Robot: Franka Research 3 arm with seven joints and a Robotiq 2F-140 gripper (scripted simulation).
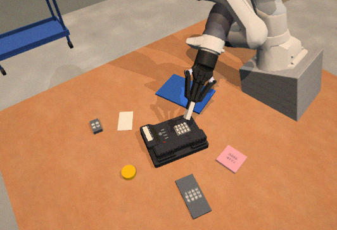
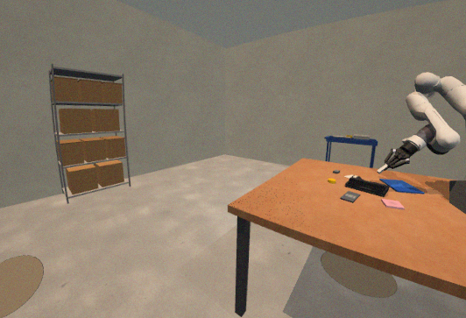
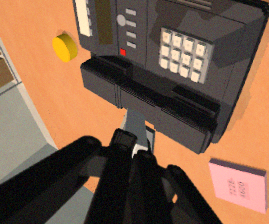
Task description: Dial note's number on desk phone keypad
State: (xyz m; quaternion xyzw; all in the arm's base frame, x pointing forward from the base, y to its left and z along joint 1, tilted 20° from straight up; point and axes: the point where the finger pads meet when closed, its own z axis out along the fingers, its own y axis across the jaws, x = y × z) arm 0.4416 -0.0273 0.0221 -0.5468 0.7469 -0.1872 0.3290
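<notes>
Right now the handset is 70 mm ahead of my hand, 40 mm to the left of it and 90 mm below it. The rest, counted from my hand: cream card: 170 mm ahead, 210 mm to the right, 140 mm below; then blue pad: 140 mm behind, 180 mm to the right, 140 mm below; then grey keypad slab: 150 mm ahead, 210 mm to the left, 140 mm below.
</notes>
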